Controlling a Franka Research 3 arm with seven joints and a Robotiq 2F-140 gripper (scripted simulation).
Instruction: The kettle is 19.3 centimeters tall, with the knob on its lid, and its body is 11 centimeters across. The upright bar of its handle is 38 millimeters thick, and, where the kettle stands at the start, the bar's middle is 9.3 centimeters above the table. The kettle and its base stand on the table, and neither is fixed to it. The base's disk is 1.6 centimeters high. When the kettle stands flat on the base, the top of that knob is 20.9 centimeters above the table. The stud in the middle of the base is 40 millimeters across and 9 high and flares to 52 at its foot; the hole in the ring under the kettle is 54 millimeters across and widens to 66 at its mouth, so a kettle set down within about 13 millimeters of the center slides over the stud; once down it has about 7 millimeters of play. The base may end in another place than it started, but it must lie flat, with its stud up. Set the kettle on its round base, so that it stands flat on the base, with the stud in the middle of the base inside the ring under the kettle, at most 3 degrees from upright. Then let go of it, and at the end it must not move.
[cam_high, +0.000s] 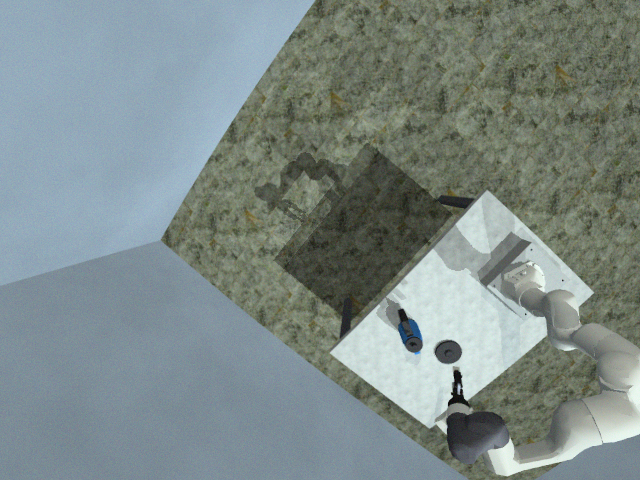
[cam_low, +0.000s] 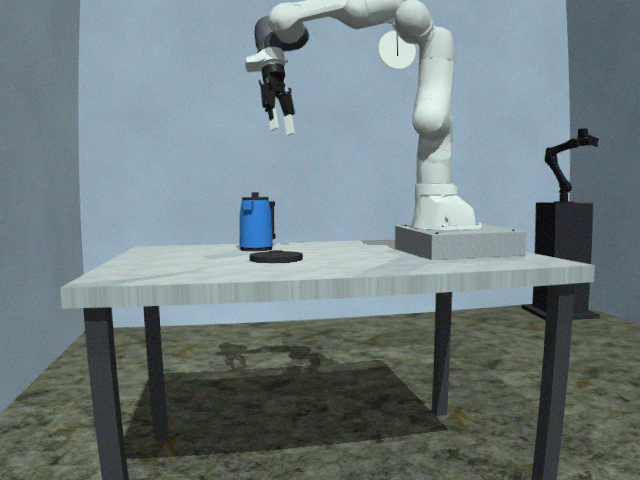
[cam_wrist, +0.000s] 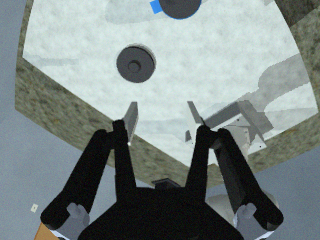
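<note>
Right now the blue kettle is 80 mm ahead of my hand, 120 mm to the right of it and 310 mm below it. Round my hand: black round base 10 mm ahead, 190 mm to the left, 400 mm below.
</note>
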